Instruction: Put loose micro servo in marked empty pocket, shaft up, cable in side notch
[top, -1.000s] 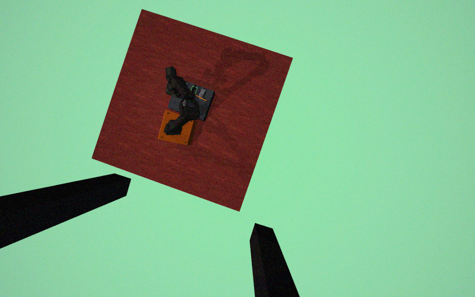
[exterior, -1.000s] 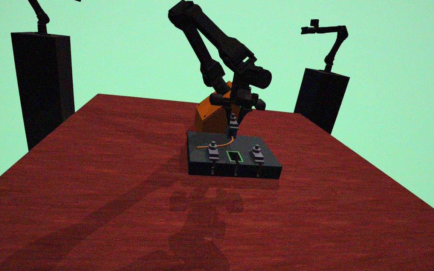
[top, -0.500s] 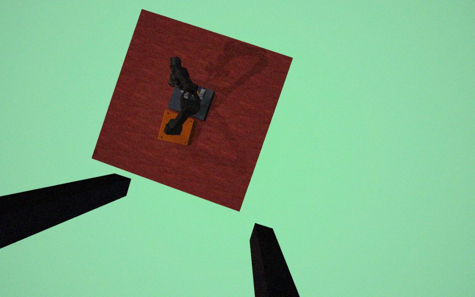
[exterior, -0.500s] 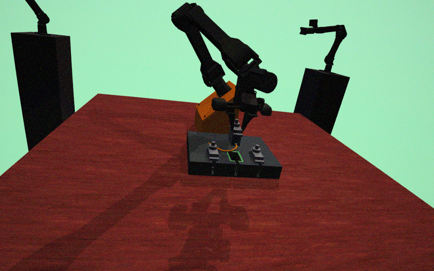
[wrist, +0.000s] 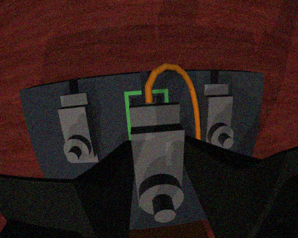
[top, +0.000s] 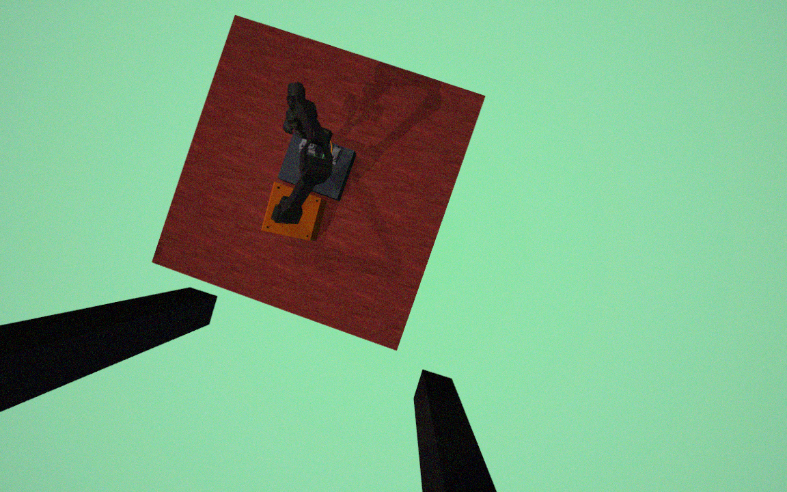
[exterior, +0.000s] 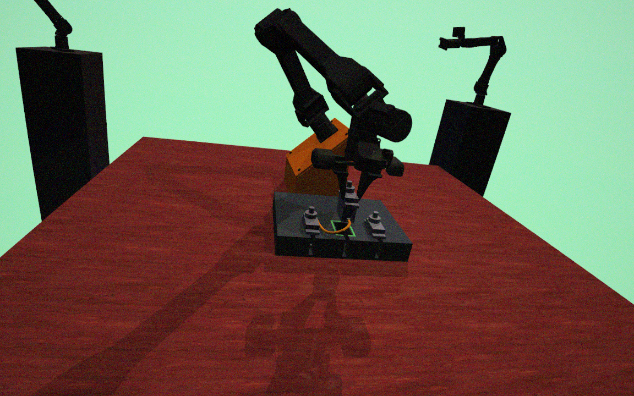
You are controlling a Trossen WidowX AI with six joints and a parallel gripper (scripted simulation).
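Right now the deck is 12 cm behind my gripper tip, 10 cm below it and 1 cm to the left of it.
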